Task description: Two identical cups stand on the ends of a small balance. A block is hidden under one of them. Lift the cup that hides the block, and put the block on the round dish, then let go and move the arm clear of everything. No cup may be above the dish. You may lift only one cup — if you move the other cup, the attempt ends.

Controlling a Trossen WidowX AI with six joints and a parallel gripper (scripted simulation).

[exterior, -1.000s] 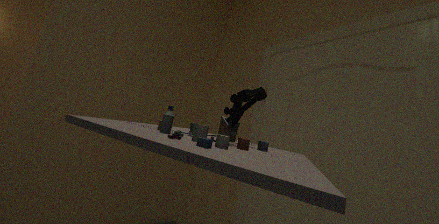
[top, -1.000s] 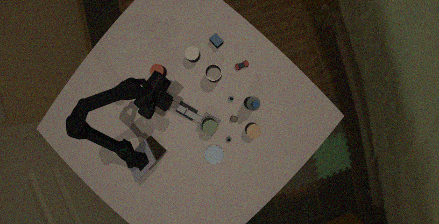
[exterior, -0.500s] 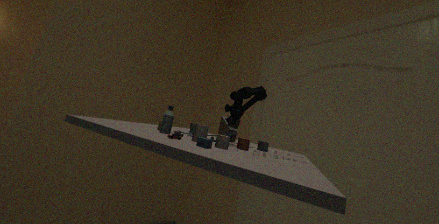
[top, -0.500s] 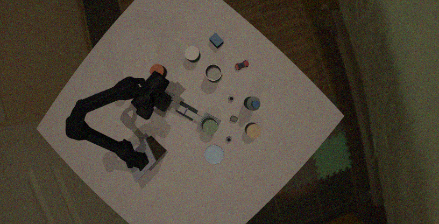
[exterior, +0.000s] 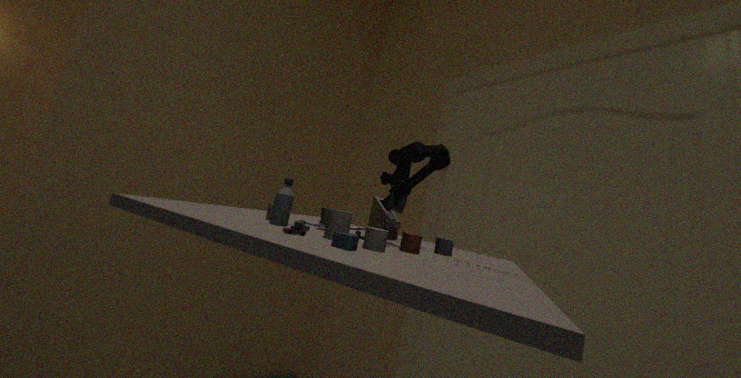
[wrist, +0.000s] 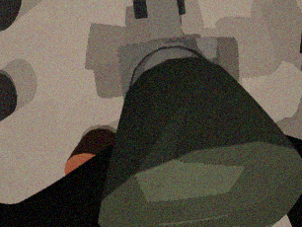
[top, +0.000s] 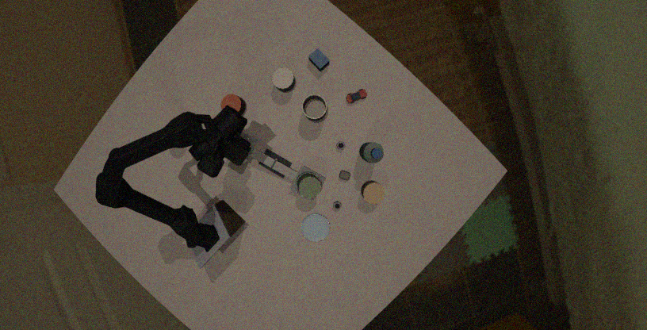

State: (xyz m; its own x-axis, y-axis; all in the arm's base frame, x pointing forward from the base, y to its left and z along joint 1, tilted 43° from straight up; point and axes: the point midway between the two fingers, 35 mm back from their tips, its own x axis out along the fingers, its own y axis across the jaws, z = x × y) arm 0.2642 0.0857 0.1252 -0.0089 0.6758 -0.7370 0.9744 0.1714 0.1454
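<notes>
Now: the teal block 10 mm to the right of my gripper tip and 70 mm below it. Round my gripper tip: white cylinder (240 mm ahead, 40 mm to the left, 120 mm below); orange cylinder (90 mm ahead, 100 mm to the left, 120 mm below); balance beam (30 mm ahead, 130 mm to the right, 120 mm below).
</notes>
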